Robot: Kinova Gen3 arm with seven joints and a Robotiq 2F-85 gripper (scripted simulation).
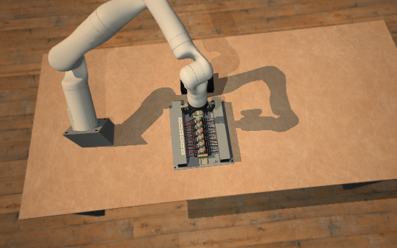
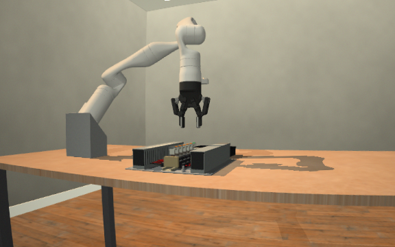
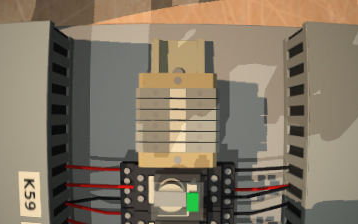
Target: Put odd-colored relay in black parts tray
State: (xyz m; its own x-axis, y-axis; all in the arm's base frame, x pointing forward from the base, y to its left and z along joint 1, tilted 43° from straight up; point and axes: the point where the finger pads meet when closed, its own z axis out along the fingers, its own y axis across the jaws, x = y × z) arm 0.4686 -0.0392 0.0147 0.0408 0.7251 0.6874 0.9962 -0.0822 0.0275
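The relay panel is 40 mm to the right of my hand and 100 mm below it. From my hand the other things lie so: black parts tray (20 mm ahead, 220 mm to the left, 120 mm below).
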